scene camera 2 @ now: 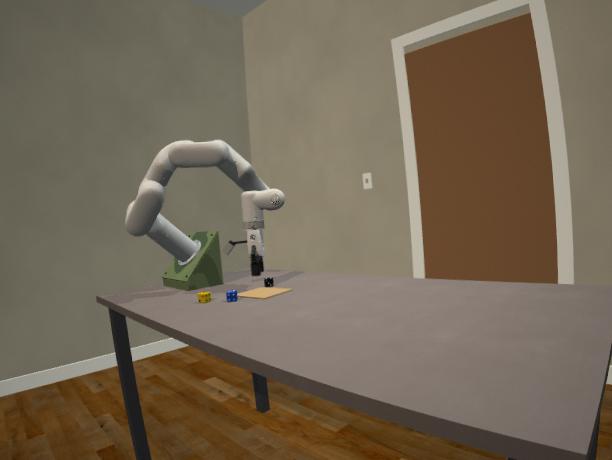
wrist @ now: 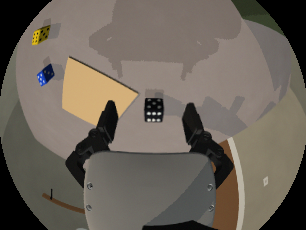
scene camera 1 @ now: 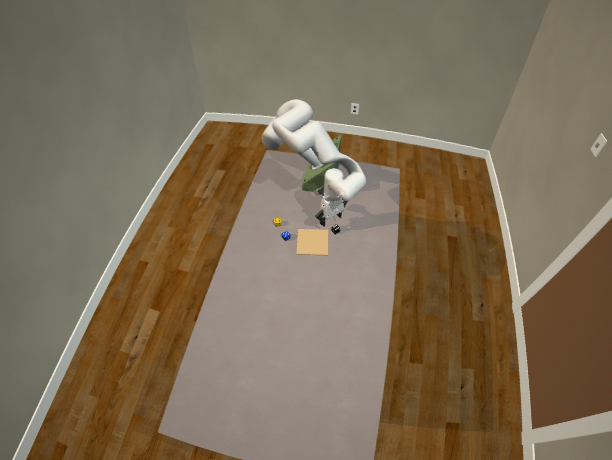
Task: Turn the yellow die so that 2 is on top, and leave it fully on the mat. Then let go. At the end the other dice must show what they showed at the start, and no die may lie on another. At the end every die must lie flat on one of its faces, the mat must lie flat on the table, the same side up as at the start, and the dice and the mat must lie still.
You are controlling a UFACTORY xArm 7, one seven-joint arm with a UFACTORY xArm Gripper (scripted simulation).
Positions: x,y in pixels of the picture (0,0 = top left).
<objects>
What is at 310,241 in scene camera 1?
A tan mat.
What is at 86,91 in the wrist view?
A tan mat.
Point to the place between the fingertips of my gripper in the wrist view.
At 150,109
</objects>
